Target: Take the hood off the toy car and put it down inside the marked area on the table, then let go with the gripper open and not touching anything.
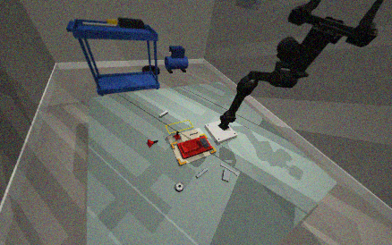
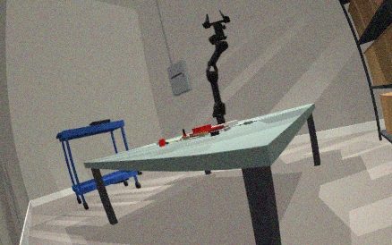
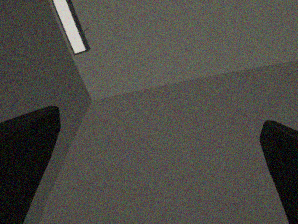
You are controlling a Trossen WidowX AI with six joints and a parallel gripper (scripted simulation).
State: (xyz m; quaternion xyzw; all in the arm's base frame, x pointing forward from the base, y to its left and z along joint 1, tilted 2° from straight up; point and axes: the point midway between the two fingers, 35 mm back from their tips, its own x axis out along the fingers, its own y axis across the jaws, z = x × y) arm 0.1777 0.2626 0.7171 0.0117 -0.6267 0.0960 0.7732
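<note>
Now: the flat red hood 75 cm below my gripper tip, 23 cm to the right of it and 16 cm ahead of it.
</note>
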